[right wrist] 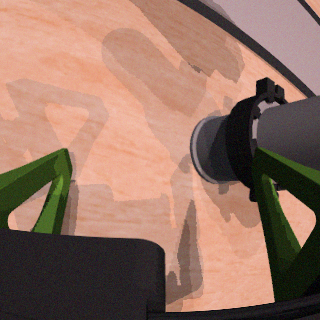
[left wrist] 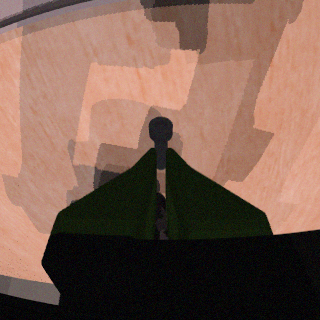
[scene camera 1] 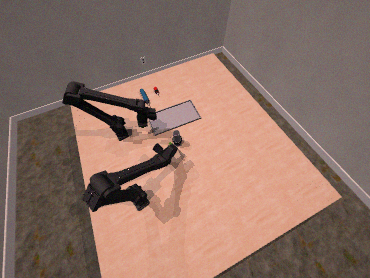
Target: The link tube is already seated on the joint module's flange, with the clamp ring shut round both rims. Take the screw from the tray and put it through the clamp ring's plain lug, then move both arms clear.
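Pixels of known places: left gripper, fingertip midpoint: (left wrist: 160, 158) (scene camera 1: 142, 127); right gripper, fingertip midpoint: (right wrist: 161, 157) (scene camera 1: 167, 147); left arm's base at its link origin: (scene camera 1: 121, 133); right arm's base at its link origin: (scene camera 1: 140, 199).
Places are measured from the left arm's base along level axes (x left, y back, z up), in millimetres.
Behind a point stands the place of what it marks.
Note:
My left gripper (left wrist: 160, 158) {z 75, x -97, y -167 mm} is shut on the screw (left wrist: 161, 129) {z 83, x -105, y -191 mm}, whose dark round head stands out beyond the fingertips, above the table. The upright assembly (scene camera 1: 177, 137) {z 136, x -358, y -335 mm} stands beside the tray (scene camera 1: 177, 117) {z 4, x -123, y -470 mm}. In the right wrist view the grey link tube (right wrist: 295, 125) {z 100, x -332, y -317 mm}, black clamp ring (right wrist: 239, 145) {z 62, x -342, y -306 mm} and joint module (right wrist: 212, 152) {z 26, x -342, y -315 mm} are in line. A pair of lug blocks (right wrist: 266, 91) {z 71, x -300, y -327 mm} shows at the ring's upper edge; which lug is plain I cannot tell. My right gripper (right wrist: 161, 157) {z 67, x -357, y -245 mm} (scene camera 1: 170, 144) {z 67, x -357, y -245 mm} is open, one finger overlapping the tube and ring in view, contact unclear.
A blue object (scene camera 1: 144, 95) {z 40, x 232, y -335 mm} and a small red object (scene camera 1: 156, 90) {z 33, x 232, y -458 mm} lie behind the tray. The left arm (scene camera 1: 107, 97) {z 437, x -47, y -60 mm} reaches to the tray's near left end. The right arm (scene camera 1: 140, 170) {z 398, x -547, y -28 mm} reaches to the assembly from the front left.

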